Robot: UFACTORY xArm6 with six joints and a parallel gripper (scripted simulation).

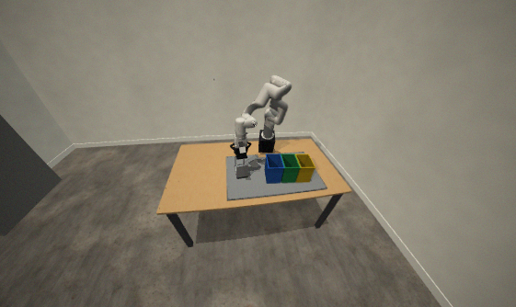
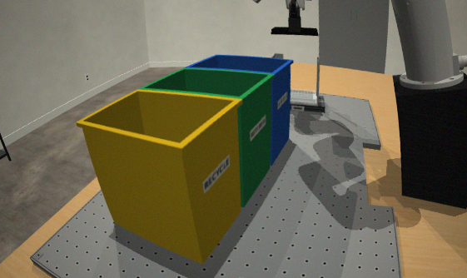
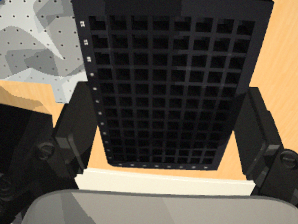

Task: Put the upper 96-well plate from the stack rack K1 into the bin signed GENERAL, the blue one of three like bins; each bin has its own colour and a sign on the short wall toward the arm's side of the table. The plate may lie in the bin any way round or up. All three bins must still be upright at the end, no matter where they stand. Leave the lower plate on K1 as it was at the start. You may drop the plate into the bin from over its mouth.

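Right now the blue bin is 27 cm to the left of my hand, 14 cm below it and 5 cm ahead of it. From my hand the other things lie so: black 96-well plate (1 cm below); pale plate (21 cm below); green bin (40 cm to the left, 14 cm below, 5 cm ahead).
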